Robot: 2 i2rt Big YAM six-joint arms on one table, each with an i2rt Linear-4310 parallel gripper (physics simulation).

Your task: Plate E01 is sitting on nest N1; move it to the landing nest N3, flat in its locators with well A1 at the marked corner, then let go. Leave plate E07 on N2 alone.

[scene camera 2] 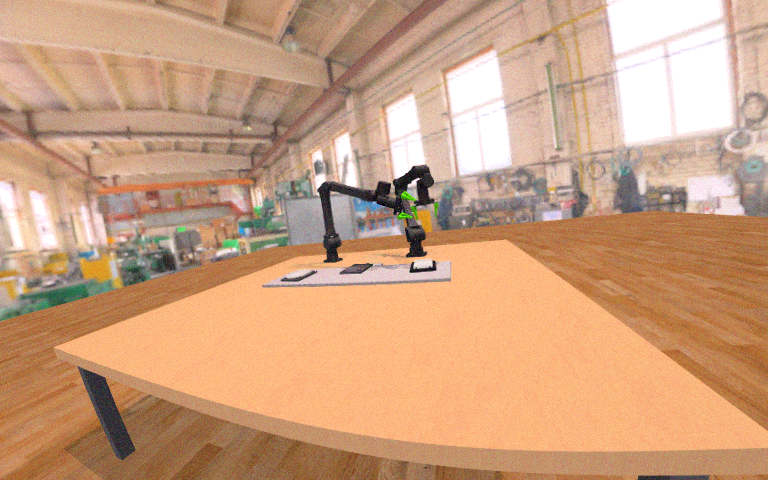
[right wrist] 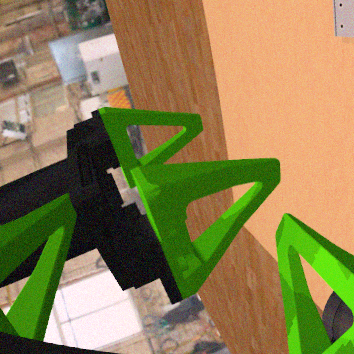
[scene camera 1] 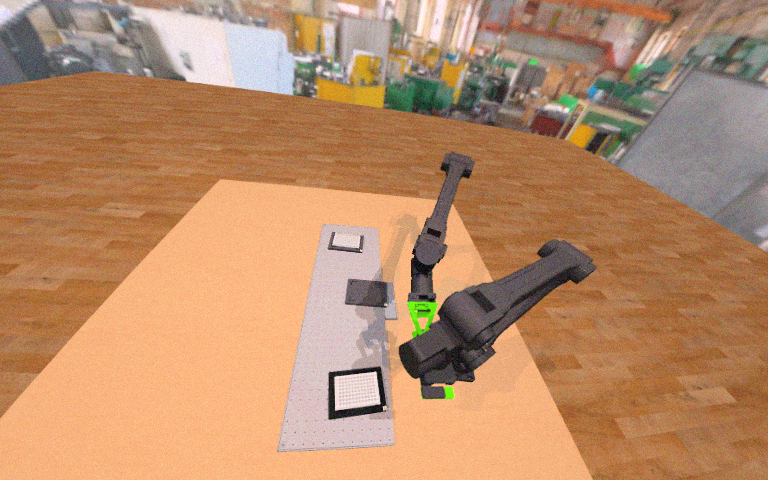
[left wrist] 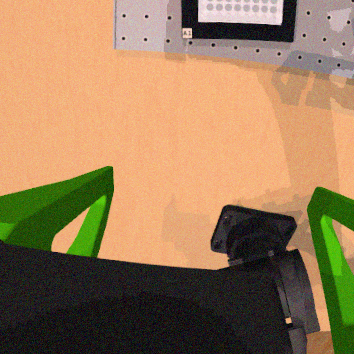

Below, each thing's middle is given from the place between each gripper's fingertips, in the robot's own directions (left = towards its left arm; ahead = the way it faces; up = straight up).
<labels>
Right now my left hand is 21 cm above the black nest [scene camera 1: 382, 407], 14 cm short of it and 2 cm to the left of it.
The black nest is 27 cm below my right hand, 14 cm ahead of it and 3 cm to the left of it.
</labels>
